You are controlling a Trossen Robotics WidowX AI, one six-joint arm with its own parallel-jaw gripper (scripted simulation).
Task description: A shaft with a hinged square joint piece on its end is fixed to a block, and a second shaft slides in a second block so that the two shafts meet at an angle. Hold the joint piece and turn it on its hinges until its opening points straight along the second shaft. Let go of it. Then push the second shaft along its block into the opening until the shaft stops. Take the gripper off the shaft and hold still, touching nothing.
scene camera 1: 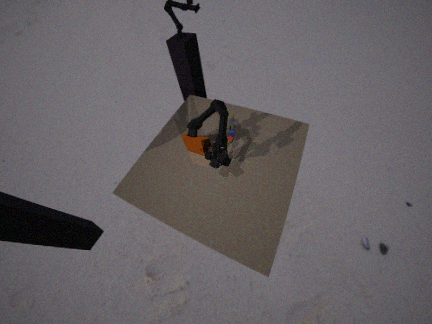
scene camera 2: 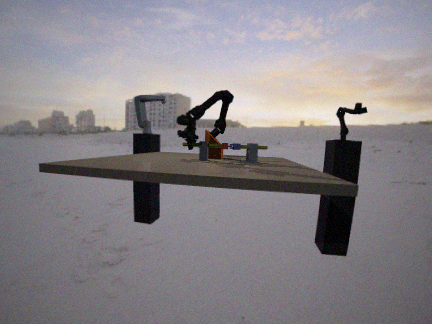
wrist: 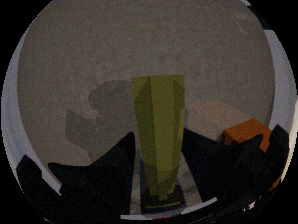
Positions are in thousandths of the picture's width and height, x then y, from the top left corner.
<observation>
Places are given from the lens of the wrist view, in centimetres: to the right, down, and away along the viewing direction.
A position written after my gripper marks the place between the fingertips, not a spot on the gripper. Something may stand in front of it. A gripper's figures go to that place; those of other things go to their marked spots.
my gripper (wrist: 522, 596): 1, 2, 10
shaft (wrist: 535, 449): 0, 0, 4
</observation>
